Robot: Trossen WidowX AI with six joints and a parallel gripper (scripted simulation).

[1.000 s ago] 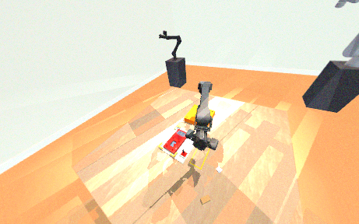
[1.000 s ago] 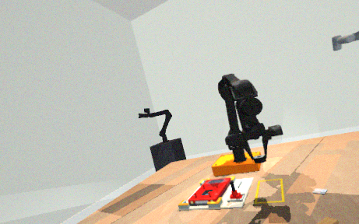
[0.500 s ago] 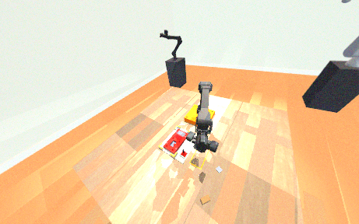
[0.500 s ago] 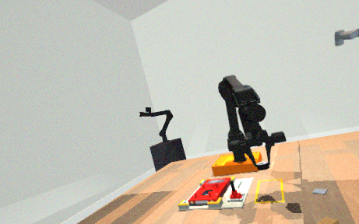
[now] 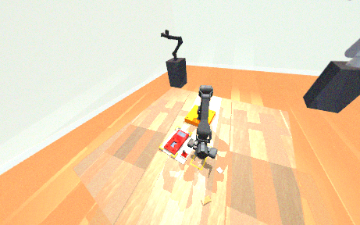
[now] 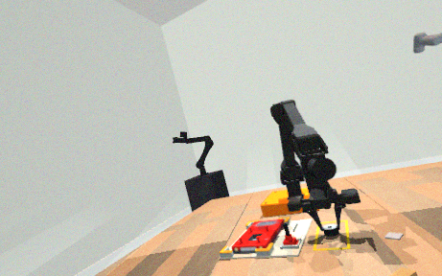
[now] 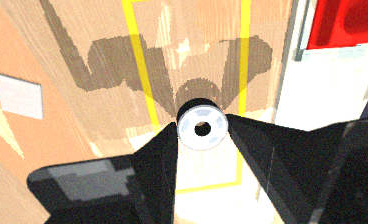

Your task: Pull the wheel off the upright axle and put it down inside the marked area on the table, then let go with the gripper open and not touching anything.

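The wheel lies right at my gripper tip. The rest, counted from my gripper tip: tan block (220 mm ahead, 120 mm to the left, 10 mm below); then small grey tile (140 mm to the left, 40 mm ahead, 10 mm below); then upright axle (110 mm to the right, 60 mm ahead, 20 mm above).
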